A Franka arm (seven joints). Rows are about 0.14 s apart.
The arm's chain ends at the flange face. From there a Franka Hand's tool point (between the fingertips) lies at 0.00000 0.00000 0.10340 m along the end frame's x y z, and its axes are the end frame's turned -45 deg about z.
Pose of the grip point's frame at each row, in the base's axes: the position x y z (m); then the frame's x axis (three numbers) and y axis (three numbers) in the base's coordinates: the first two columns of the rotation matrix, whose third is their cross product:
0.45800 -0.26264 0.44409 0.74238 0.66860 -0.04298 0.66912 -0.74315 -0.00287
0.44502 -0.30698 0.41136 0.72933 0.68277 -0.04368 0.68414 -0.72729 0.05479
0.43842 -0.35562 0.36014 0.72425 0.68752 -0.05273 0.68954 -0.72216 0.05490
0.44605 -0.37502 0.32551 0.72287 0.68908 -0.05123 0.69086 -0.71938 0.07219
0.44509 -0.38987 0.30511 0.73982 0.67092 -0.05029 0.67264 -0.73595 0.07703
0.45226 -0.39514 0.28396 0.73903 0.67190 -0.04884 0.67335 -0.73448 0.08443
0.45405 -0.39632 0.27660 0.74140 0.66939 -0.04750 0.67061 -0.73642 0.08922
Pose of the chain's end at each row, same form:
0.46150 -0.25989 0.54739 0.99808 -0.05271 -0.03242 -0.05180 -0.99826 0.02836
0.44444 -0.29976 0.51451 0.99947 -0.03148 0.00786 -0.03195 -0.99706 0.06963
0.43845 -0.34775 0.46324 0.99970 -0.02449 0.00153 -0.02454 -0.99679 0.07611
0.44472 -0.36596 0.42850 0.99966 -0.02143 0.01482 -0.02263 -0.99593 0.08727
0.44357 -0.38048 0.40807 0.99876 -0.04598 0.01891 -0.04750 -0.99481 0.09003
0.45010 -0.38529 0.38687 0.99870 -0.04425 0.02517 -0.04644 -0.99446 0.09424
0.45149 -0.38619 0.37947 0.99844 -0.04740 0.02950 -0.05006 -0.99406 0.09668

